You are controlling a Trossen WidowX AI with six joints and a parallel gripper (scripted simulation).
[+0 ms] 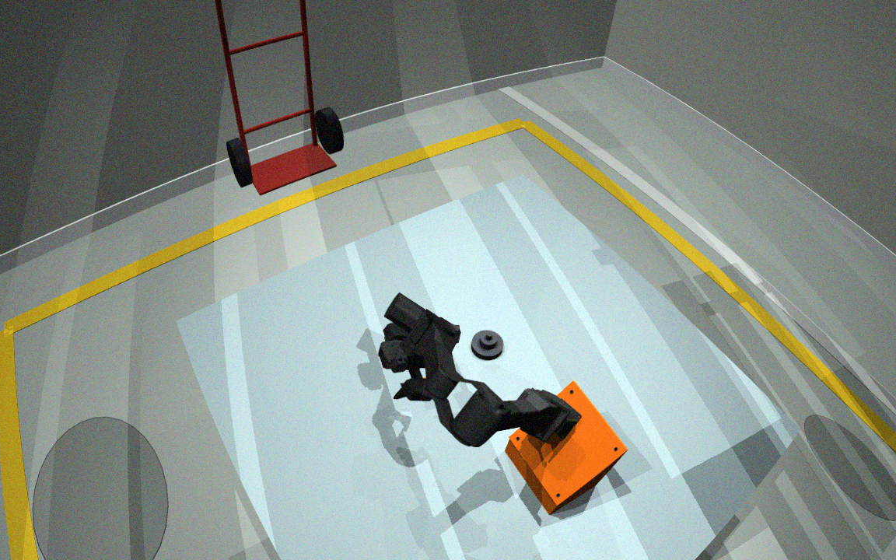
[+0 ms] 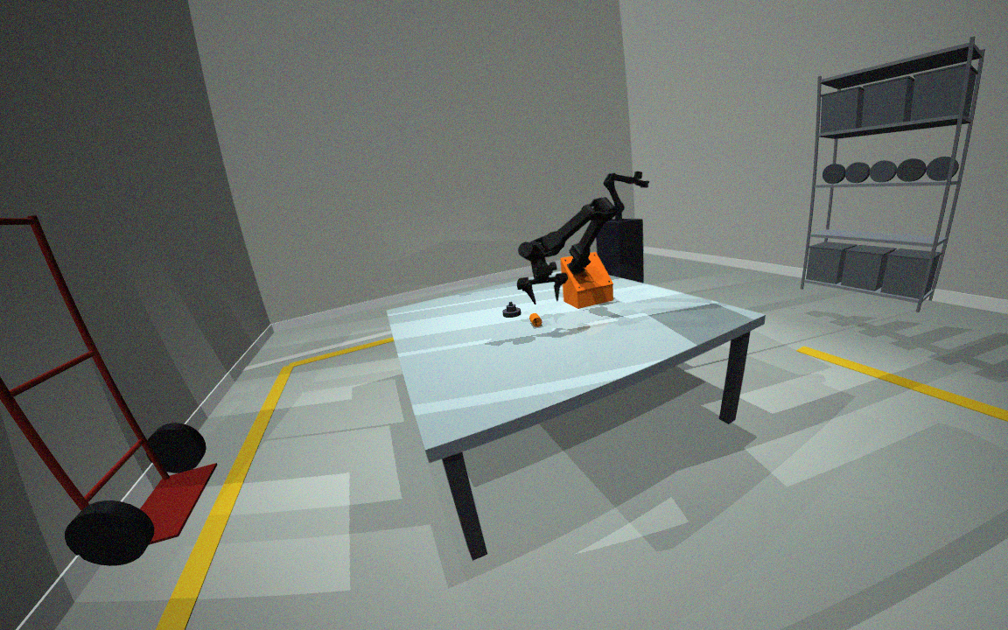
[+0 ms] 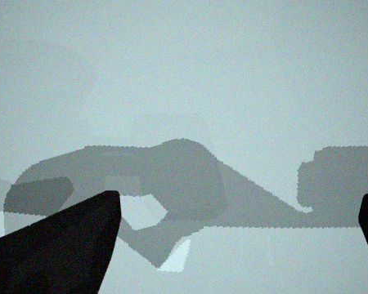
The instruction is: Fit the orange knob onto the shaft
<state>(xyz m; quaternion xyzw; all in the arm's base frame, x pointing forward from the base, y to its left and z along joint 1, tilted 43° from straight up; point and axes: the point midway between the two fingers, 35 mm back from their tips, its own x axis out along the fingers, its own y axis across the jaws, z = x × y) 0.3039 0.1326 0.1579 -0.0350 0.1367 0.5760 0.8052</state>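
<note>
Right now the orange knob is 1 cm behind my gripper tip, 12 cm to the right of it and 10 cm below it. From my gripper tip the other things lie so: round dark pedestal (30 cm to the right, 9 cm below).
</note>
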